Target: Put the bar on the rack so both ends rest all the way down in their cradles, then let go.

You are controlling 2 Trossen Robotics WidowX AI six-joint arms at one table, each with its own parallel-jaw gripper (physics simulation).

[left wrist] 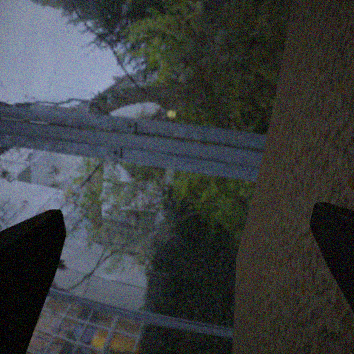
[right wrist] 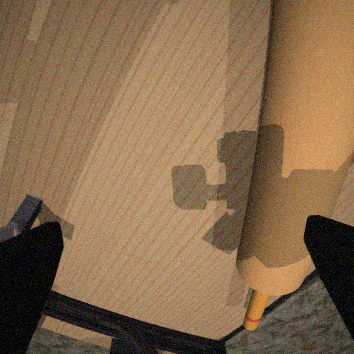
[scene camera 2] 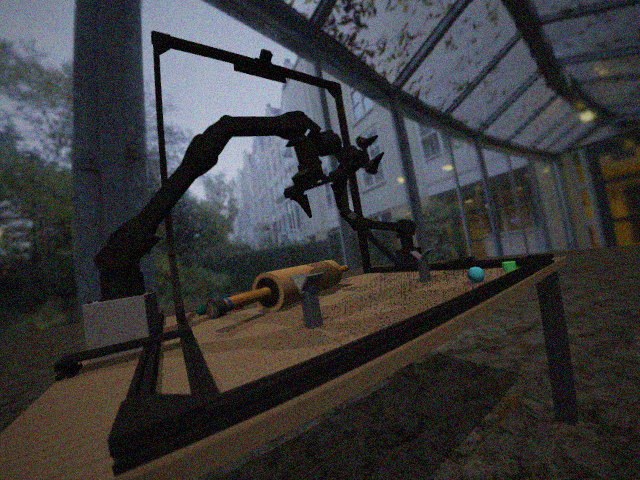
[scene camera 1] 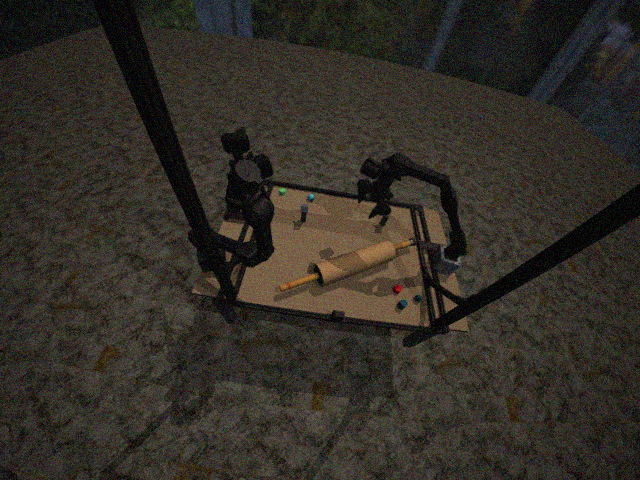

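The bar, a thick wooden roller with thin end handles, lies slanted on the table, off the rack. The rack is two grey posts with forked tops, one post and the other post. My right gripper is open and empty, pointing down above the table, with the roller to one side in its wrist view. My left gripper is open and empty, raised high and facing away from the table.
A red ball and teal pieces lie near the bar. A blue ball and a green cube lie near the far edge in scene camera 1. Dark frame uprights rise at the table's sides.
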